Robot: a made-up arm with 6 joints.
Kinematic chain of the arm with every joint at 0, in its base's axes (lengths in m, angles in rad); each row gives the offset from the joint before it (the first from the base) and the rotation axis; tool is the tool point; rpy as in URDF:
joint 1: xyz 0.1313 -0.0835 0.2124 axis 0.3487 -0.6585 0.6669
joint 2: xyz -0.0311 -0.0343 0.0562 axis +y
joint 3: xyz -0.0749 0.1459 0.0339 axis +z
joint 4: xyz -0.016 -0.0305 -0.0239 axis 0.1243 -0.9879 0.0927
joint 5: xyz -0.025 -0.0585 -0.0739 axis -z
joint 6: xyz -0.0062 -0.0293 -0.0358 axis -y
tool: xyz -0.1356 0.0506 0.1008 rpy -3.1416 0 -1.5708
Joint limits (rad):
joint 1: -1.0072..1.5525
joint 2: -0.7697..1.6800
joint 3: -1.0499..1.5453
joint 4: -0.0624..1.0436
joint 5: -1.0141..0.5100
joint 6: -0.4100..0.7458
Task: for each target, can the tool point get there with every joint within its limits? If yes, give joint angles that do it. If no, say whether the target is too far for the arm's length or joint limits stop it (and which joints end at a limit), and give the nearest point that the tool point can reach.
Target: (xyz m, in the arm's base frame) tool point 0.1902 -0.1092 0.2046
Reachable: yes | joints 0.6871 -0.4115 1.2842 0.6593 -0.5367 -0.0208
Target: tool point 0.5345 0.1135 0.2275
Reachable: no: joint limits stop it (at a limit: joint 1, joint 2, joint 3, joint 4) | nearest point 0.4264 0.1057 0.2950 | short by 0.128 m
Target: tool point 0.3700 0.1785 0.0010
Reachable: no: joint limits stop it (at a limit: joint 1, joint 2, joint 6) | nearest point 0.2439 0.0705 0.0340 | short by 0.169 m
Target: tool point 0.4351 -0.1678 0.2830
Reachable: no: joint limits stop it (at a limit: joint 2, joint 3, joint 5, joint 6) | nearest point 0.3084 -0.1218 0.2422 | short by 0.141 m
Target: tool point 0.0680 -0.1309 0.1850
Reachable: yes | joints 0.4544 0.4805 1.3503 0.7994 -0.1204 -0.2831
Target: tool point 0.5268 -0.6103 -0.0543
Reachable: no: too far | nearest point 0.1924 -0.3207 0.0598 | short by 0.457 m
